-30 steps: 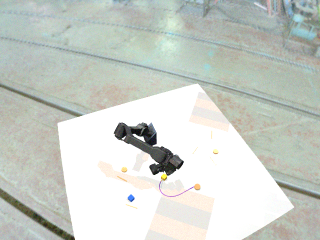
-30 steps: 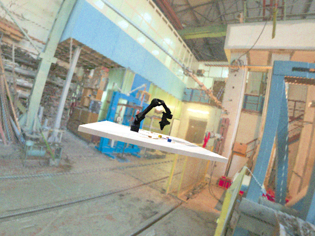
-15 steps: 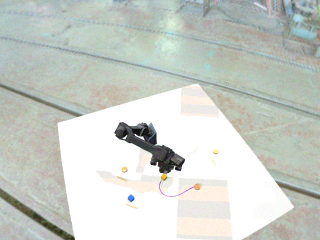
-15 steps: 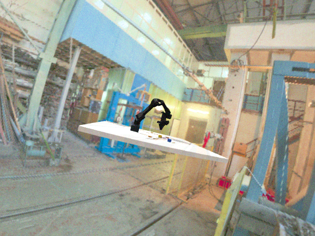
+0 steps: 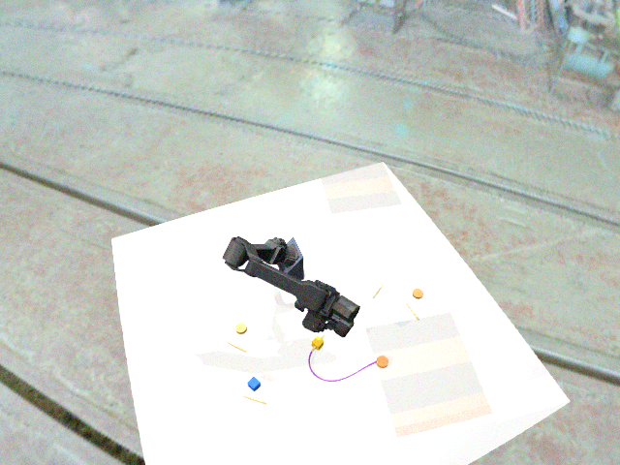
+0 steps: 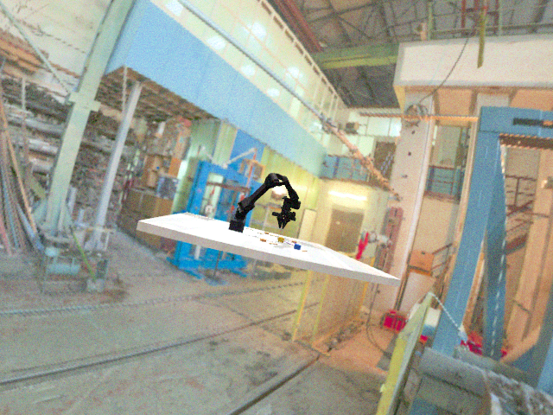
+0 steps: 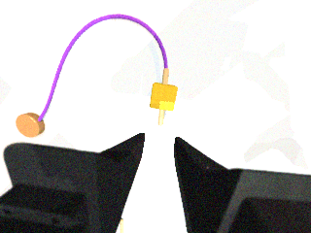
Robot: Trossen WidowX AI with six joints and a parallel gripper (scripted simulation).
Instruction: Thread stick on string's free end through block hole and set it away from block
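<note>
Now: gripper tip 1 cm short of the yellow wooden block, 2 cm to the left of it and 7 cm above it. Also, from my gripper tip: blue cube 8 cm ahead, 26 cm to the right, 7 cm below; thin wooden stick 2 cm ahead, 3 cm to the right, 8 cm below; round button 15 cm ahead, 15 cm to the left, 8 cm below.
</note>
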